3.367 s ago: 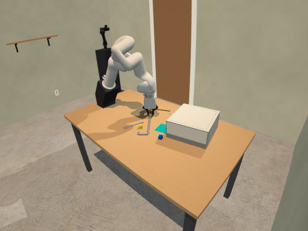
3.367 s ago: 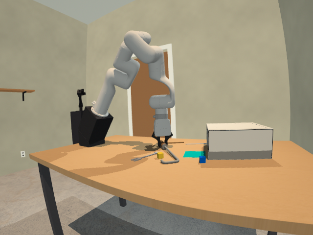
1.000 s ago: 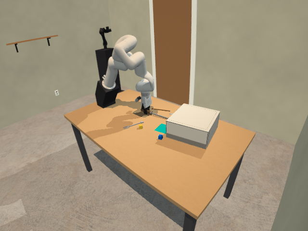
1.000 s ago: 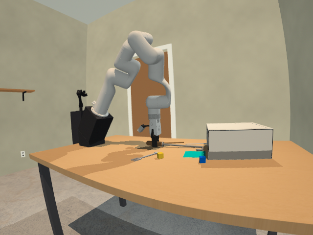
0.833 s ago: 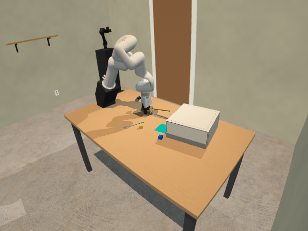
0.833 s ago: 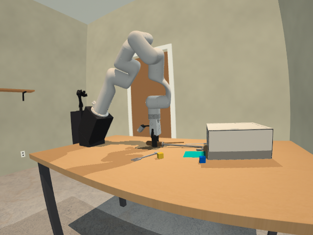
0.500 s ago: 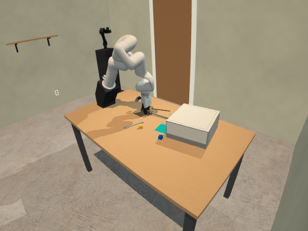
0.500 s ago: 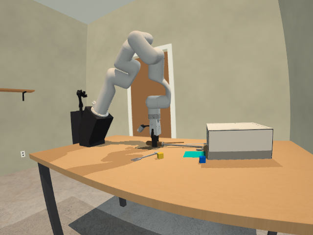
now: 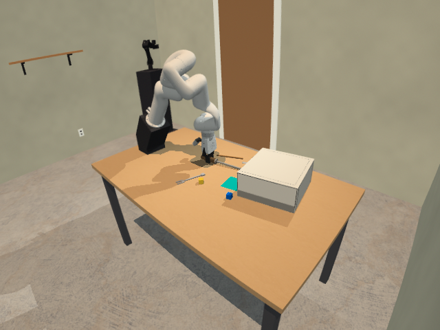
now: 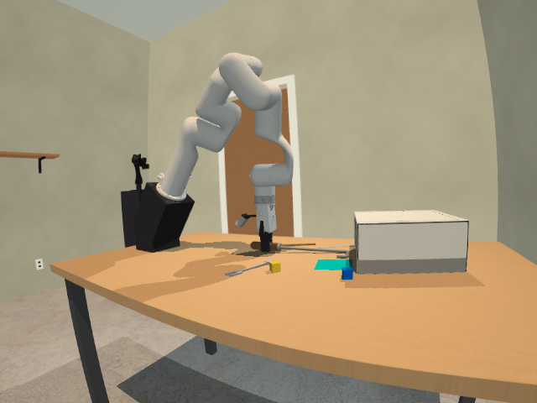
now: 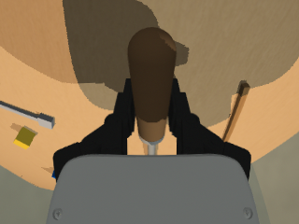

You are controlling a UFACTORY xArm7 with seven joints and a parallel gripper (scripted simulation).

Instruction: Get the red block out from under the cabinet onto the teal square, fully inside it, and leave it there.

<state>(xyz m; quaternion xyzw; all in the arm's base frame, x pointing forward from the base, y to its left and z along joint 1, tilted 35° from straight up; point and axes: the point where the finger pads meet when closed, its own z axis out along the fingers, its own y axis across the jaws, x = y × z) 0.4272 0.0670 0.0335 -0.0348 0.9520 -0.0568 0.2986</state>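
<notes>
My gripper is now 260 mm short of the teal square, 130 mm to the left of it and 20 mm above it. Round my hand: grey fork-like tool (210 mm to the right, 30 mm ahead, 20 mm below); then yellow block (210 mm to the right, 100 mm ahead, 10 mm below); then thin wooden stick (120 mm to the left, 70 mm ahead, 20 mm below).
</notes>
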